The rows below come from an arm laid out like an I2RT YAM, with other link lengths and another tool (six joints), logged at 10 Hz.
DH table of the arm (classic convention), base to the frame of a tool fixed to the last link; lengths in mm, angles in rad. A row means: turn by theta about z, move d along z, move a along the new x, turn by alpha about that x. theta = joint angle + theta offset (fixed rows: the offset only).
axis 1: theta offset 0, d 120.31, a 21.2, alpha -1.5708
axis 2: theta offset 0, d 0, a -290.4, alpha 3.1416
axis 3: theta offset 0.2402, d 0, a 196.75, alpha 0
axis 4: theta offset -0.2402, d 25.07, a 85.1, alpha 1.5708
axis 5: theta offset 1.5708, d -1.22, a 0, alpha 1.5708
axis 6: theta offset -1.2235, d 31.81, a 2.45, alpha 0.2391
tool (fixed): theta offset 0, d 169.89, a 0, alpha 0
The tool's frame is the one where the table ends.
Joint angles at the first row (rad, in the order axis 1, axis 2, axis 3, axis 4, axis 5, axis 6):
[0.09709, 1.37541, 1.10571, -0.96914, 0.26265, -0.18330]
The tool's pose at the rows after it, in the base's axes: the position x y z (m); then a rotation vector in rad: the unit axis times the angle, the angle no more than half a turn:
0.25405, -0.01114, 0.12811, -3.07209, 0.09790, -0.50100
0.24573, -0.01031, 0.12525, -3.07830, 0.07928, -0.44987
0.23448, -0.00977, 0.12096, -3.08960, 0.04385, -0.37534
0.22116, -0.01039, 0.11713, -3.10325, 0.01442, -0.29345
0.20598, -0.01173, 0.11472, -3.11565, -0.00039, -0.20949
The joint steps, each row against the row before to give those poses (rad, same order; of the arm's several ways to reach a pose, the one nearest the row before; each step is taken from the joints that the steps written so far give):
[-0.00001, 0.00039, -0.00036, -0.04579, -0.01259, -0.00038]
[0.00004, 0.00113, 0.00037, -0.02901, -0.00762, -0.01141]
[-0.00004, 0.00536, -0.00001, -0.03734, -0.00727, -0.02293]
[0.00001, 0.00382, -0.00035, -0.04466, -0.00266, -0.01944]
[-0.00002, -0.00042, 0.00032, -0.05299, -0.00038, -0.00995]

